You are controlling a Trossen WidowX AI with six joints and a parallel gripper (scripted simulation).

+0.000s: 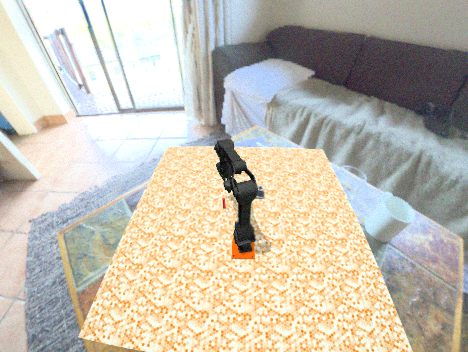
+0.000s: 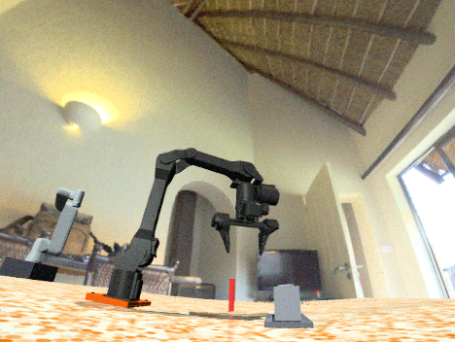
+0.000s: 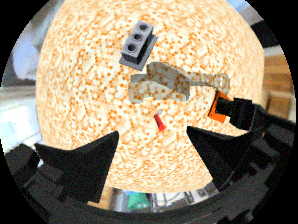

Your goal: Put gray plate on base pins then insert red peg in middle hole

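The red peg lies 3 cm behind my gripper tip, 2 cm to the left of it and 10 cm below it. Also, from my gripper tip: gray base (5 cm ahead, 17 cm to the right, 13 cm below); gray plate (5 cm ahead, 17 cm to the right, 10 cm below).
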